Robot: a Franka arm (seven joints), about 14 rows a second.
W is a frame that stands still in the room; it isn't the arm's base.
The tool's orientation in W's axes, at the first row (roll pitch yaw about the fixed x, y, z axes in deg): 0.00, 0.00, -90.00
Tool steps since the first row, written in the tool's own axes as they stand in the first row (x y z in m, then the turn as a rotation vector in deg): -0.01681, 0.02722, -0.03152, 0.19, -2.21, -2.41; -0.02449, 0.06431, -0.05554, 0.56, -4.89, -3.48; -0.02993, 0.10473, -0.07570, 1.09, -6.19, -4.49; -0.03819, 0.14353, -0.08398, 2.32, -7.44, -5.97; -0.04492, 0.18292, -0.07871, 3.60, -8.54, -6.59; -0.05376, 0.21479, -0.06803, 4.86, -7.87, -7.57; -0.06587, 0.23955, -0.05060, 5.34, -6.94, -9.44; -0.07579, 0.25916, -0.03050, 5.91, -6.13, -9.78; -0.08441, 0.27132, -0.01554, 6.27, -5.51, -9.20; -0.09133, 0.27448, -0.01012, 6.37, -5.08, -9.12
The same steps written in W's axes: 0.02722, 0.01681, -0.03152, -2.21, -0.19, -2.41; 0.06431, 0.02449, -0.05554, -4.89, -0.56, -3.48; 0.10473, 0.02993, -0.07570, -6.19, -1.09, -4.49; 0.14353, 0.03819, -0.08398, -7.44, -2.32, -5.97; 0.18292, 0.04492, -0.07871, -8.54, -3.60, -6.59; 0.21479, 0.05376, -0.06803, -7.87, -4.86, -7.57; 0.23955, 0.06587, -0.05060, -6.94, -5.34, -9.44; 0.25916, 0.07579, -0.03050, -6.13, -5.91, -9.78; 0.27132, 0.08441, -0.01554, -5.51, -6.27, -9.20; 0.27448, 0.09133, -0.01012, -5.08, -6.37, -9.12
